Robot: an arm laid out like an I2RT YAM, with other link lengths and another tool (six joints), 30 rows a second.
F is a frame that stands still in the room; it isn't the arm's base.
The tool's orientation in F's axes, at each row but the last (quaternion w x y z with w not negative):
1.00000, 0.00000, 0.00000, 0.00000
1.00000, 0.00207, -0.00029, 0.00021
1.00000, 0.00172, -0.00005, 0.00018
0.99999, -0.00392, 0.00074, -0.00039
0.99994, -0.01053, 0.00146, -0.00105
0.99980, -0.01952, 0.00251, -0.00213
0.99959, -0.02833, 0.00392, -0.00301
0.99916, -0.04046, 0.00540, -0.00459
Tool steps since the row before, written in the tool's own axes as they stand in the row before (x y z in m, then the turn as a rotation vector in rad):
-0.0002, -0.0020, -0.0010, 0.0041, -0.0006, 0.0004
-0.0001, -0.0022, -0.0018, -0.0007, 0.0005, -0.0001
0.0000, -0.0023, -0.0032, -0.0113, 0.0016, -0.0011
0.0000, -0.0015, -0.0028, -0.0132, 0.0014, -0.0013
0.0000, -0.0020, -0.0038, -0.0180, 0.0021, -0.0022
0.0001, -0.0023, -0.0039, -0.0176, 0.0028, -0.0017
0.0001, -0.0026, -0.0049, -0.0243, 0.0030, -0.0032
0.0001, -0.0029, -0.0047, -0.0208, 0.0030, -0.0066
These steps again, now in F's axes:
-0.0002, -0.0020, -0.0010, 0.0041, -0.0006, 0.0004
-0.0001, -0.0022, -0.0018, -0.0007, 0.0005, -0.0001
0.0000, -0.0023, -0.0032, -0.0113, 0.0016, -0.0011
0.0000, -0.0015, -0.0028, -0.0132, 0.0014, -0.0013
0.0000, -0.0021, -0.0038, -0.0180, 0.0021, -0.0022
0.0001, -0.0025, -0.0038, -0.0176, 0.0028, -0.0017
0.0000, -0.0029, -0.0047, -0.0243, 0.0030, -0.0032
0.0000, -0.0033, -0.0045, -0.0208, 0.0027, -0.0066

